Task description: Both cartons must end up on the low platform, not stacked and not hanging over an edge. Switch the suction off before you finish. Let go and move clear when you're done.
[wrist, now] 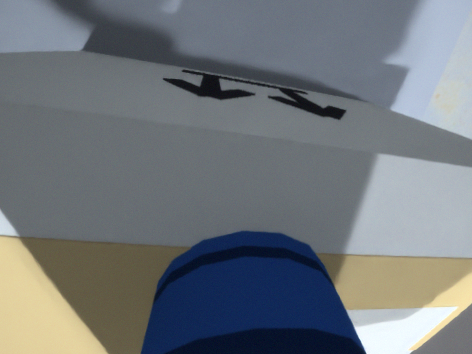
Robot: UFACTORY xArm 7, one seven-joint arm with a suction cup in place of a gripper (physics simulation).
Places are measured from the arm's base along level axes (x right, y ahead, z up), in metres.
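Pixels of known places: hand at its tool point: (242, 251).
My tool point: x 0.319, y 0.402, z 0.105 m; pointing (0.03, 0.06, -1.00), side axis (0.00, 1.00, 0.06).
Note:
For each thing: its top centre in the pictures, then the offset to it from my tool point. "spot": a spot on its surface instead. Level surfaces: height alone.
- carton at its top centre: (246, 319) dx +0.010, dy -0.001, dz +0.013 m
- pale blue-grey flat surface at a spot on its surface: (430, 40) spot: dx -0.048, dy +0.098, dz -0.068 m
- pale mottled surface at its surface level: dz -0.116 m
A carton (175, 175) fills the middle and lower part of the wrist view. It has a grey-white top, a broad tan band, a white patch at the lower right and black arrow marks on its far side. My suction cup (250, 280), blue with dark rings, is on the carton's top at the bottom middle and holds it. The underside of the carton is hidden. Beyond it lies a pale blue-grey flat surface (430, 40) that looks like the low platform. How high the carton is above it, I cannot tell. A second carton cannot be made out.
A large dark shadow falls across the pale blue-grey surface beyond the carton. At the right, past that surface's slanting edge, is a pale mottled surface (455, 85). A dark grey area (457, 335) shows at the lower right corner.

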